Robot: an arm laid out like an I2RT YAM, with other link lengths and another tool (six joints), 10 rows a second.
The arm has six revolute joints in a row. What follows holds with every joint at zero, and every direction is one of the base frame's.
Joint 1 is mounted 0.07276 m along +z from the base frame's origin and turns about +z.
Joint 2 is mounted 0.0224 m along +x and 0.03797 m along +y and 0.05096 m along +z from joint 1 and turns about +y.
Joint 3 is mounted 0.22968 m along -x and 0.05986 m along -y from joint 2 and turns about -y.
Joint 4 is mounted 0.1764 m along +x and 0.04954 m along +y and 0.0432 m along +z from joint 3 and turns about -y.
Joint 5 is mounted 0.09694 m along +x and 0.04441 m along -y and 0.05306 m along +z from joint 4 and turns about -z.
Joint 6 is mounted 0.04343 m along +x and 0.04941 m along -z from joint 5 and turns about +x.
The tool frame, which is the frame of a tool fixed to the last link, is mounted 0.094 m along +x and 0.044 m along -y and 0.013 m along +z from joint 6; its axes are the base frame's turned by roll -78, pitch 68.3 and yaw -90 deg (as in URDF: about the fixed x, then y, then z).
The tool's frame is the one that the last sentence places.
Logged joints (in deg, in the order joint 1, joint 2, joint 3, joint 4, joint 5, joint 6), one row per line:
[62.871, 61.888, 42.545, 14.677, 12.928, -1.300]
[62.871, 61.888, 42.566, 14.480, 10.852, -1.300]
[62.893, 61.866, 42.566, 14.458, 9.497, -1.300]
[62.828, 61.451, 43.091, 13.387, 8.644, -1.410]
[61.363, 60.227, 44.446, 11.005, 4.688, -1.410]
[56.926, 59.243, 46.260, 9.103, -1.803, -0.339]
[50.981, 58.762, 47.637, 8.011, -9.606, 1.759]
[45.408, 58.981, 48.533, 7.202, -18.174, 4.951]
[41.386, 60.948, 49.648, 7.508, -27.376, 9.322]
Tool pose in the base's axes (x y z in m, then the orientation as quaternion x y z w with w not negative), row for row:
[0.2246, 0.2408, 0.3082, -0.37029, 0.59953, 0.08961, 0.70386]
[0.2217, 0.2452, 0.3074, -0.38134, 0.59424, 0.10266, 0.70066]
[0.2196, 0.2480, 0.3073, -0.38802, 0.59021, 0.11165, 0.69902]
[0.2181, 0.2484, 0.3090, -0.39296, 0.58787, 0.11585, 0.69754]
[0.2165, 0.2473, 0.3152, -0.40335, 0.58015, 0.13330, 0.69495]
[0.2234, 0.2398, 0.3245, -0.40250, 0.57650, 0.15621, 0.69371]
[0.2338, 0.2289, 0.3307, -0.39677, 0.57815, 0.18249, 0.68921]
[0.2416, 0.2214, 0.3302, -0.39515, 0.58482, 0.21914, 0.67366]
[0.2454, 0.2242, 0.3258, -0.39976, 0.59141, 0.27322, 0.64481]
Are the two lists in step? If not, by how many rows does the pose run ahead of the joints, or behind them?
They are in step.
